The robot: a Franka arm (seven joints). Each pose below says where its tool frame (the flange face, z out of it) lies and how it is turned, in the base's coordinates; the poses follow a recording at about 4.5 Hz.
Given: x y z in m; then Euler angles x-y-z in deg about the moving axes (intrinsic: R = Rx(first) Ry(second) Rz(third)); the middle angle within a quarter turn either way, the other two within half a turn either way.
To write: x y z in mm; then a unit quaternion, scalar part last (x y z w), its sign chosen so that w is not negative. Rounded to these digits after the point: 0 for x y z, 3 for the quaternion.
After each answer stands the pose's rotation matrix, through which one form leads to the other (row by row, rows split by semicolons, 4 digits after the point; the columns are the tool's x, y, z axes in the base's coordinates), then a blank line. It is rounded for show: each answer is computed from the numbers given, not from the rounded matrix.
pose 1, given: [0.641 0.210 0.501 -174.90 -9.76 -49.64]
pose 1, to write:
[641 210 501 -0.902 -0.421 0.059 0.076]
0.6382 0.7510 -0.1695; 0.7687 -0.6335 0.0876; -0.0416 -0.1862 -0.9816

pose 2, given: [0.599 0.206 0.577 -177.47 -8.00 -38.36]
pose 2, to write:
[599 206 577 -0.941 -0.329 0.059 0.044]
0.7765 0.6146 -0.1392; 0.6248 -0.7795 0.0437; -0.0816 -0.1209 -0.9893

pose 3, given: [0.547 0.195 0.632 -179.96 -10.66 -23.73]
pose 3, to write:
[547 195 632 -0.974 -0.205 0.091 0.019]
0.8997 0.3955 -0.1850; 0.4025 -0.9154 0.0007; -0.1691 -0.0751 -0.9827

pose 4, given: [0.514 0.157 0.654 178.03 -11.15 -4.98]
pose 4, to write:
[514 157 654 0.994 0.042 -0.098 0.013]
0.9774 0.0852 -0.1934; 0.0801 -0.9962 -0.0337; -0.1955 0.0175 -0.9805

